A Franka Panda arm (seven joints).
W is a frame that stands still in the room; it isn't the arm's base.
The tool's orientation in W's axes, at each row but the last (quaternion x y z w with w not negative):
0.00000, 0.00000, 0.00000, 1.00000
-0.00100, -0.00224, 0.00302, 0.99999
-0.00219, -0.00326, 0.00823, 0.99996
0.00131, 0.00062, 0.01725, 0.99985
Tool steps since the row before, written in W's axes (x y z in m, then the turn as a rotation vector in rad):
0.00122, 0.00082, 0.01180, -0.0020, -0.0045, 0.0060
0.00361, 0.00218, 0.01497, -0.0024, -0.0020, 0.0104
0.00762, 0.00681, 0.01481, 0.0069, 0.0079, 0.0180
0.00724, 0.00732, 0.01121, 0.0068, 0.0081, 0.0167
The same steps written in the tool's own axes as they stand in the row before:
0.00122, 0.00082, 0.01180, -0.0020, -0.0045, 0.0060
0.00369, 0.00213, 0.01496, -0.0024, -0.0020, 0.0104
0.00783, 0.00662, 0.01479, 0.0071, 0.0077, 0.0180
0.00747, 0.00710, 0.01120, 0.0071, 0.0079, 0.0167

